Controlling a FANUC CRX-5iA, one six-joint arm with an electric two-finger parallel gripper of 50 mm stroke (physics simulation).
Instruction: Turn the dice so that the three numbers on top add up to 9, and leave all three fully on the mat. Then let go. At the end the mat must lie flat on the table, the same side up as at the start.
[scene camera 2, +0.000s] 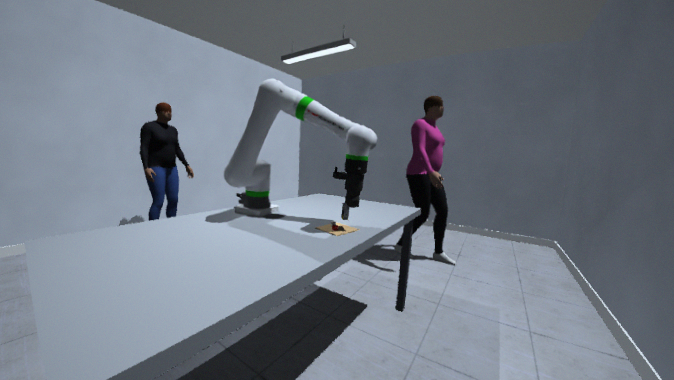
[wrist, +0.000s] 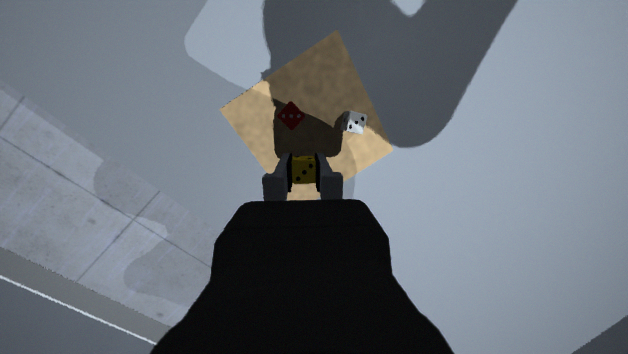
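Pixels of known places: gripper, fingertip midpoint: (scene camera 2: 344, 218) (wrist: 303, 165); arm's base at its link origin: (scene camera 2: 257, 205).
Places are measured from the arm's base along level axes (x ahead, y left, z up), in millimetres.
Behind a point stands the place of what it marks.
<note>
My gripper (scene camera 2: 345, 215) @(x 537, y 88, z 19 mm) (wrist: 303, 165) @(x 537, y 88, z 19 mm) is shut on a yellow die (wrist: 304, 168) @(x 537, y 86, z 35 mm), which it holds above the near part of the mat in the wrist view; three pips show on its upward face. The tan mat (scene camera 2: 352, 230) @(x 574, y 100, z -30 mm) (wrist: 320, 65) @(x 463, y 29, z -29 mm) lies flat on the table. A red die (scene camera 2: 335, 227) @(x 526, y 41, z -15 mm) (wrist: 291, 116) @(x 518, y 49, z -9 mm) sits on the mat, in shadow, with three pips showing on top. A white die (wrist: 355, 123) @(x 472, y 94, z -10 mm) sits on the mat near its right edge in the wrist view, with three pips on top. The dice's undersides are hidden.
The grey table (scene camera 2: 150, 280) @(x 479, y -621, z -34 mm) (wrist: 500, 200) @(x 352, y 327, z -34 mm) bears the arm's base (scene camera 2: 256, 207) @(x 60, y -43, z 6 mm). Its edge and the tiled floor (wrist: 115, 210) show at the left of the wrist view. A person in pink (scene camera 2: 426, 145) stands beyond the table's right end; another in black (scene camera 2: 160, 145) stands behind it at the left.
</note>
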